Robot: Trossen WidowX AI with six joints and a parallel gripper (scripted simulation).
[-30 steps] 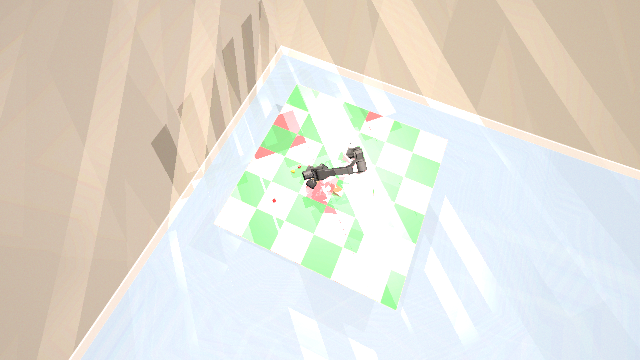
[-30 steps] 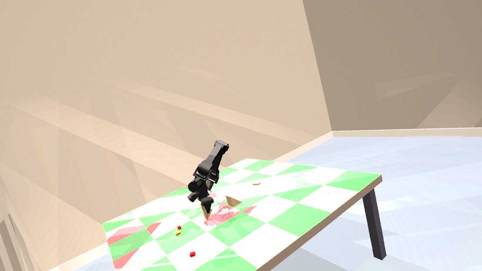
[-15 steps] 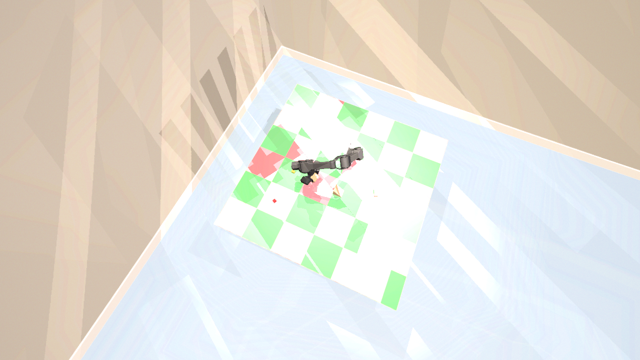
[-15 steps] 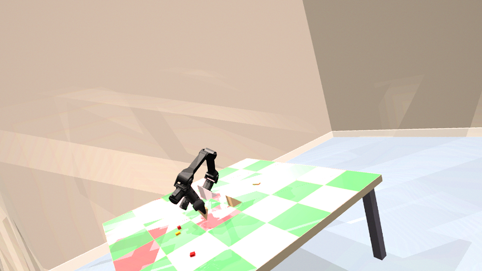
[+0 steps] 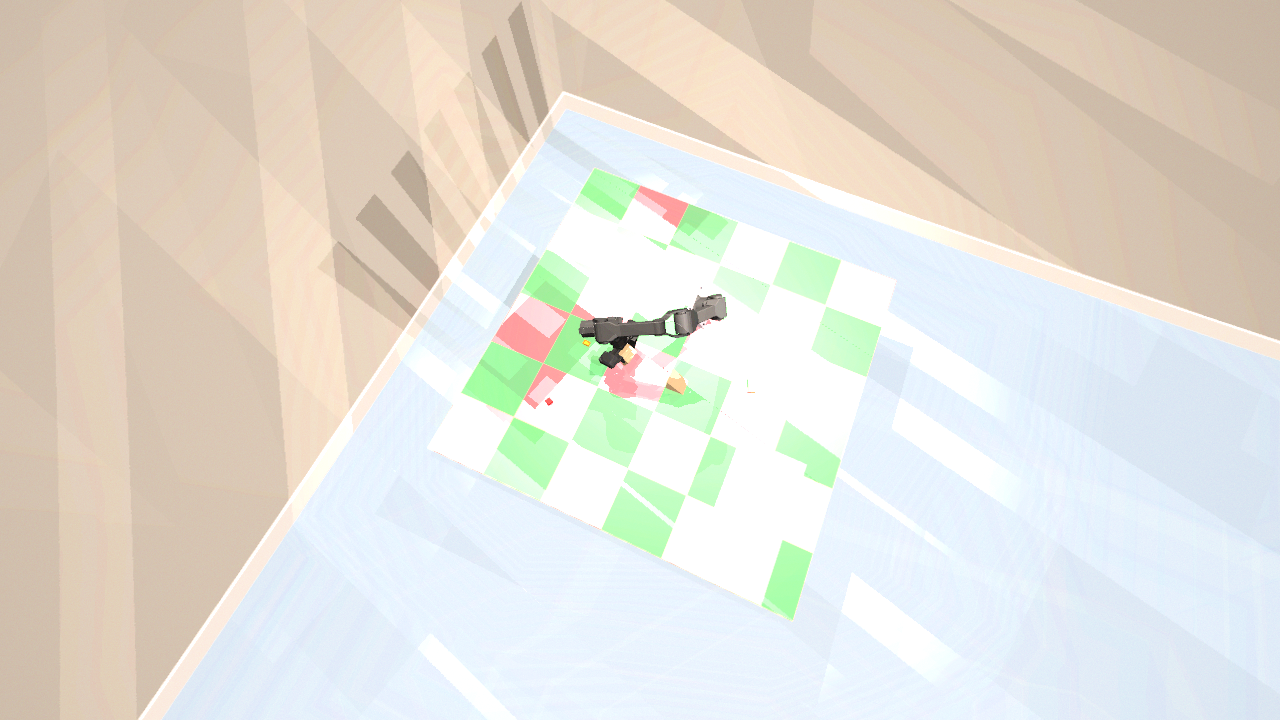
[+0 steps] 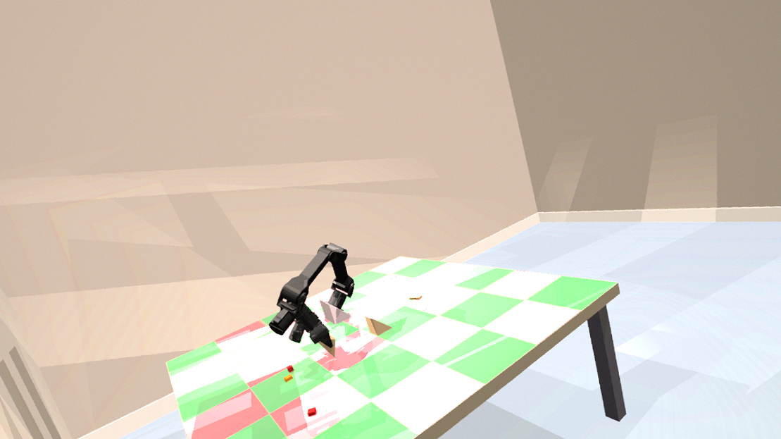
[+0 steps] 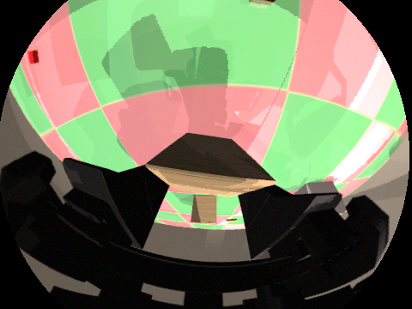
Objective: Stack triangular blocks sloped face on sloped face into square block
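My gripper tip is now 1 cm below the triangular block.
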